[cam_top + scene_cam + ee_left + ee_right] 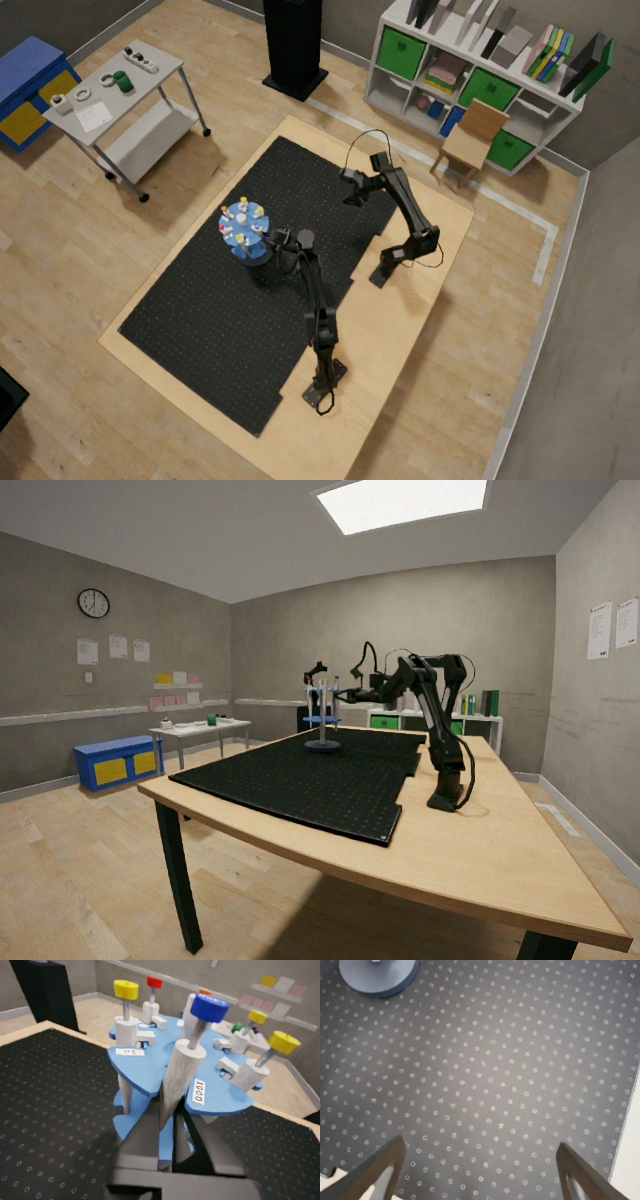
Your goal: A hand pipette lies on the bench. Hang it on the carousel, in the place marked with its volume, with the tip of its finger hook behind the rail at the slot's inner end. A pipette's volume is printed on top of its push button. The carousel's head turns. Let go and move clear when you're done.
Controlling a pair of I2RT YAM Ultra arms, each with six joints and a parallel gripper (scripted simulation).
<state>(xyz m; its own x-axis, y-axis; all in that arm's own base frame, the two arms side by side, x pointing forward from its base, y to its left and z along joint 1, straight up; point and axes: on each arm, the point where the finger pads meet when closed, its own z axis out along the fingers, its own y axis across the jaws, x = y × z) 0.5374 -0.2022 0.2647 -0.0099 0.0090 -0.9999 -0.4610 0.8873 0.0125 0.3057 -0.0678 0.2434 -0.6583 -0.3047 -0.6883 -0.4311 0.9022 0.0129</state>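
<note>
The white hand pipette lies 30 mm below my left hand and 10 mm ahead of it.
</note>
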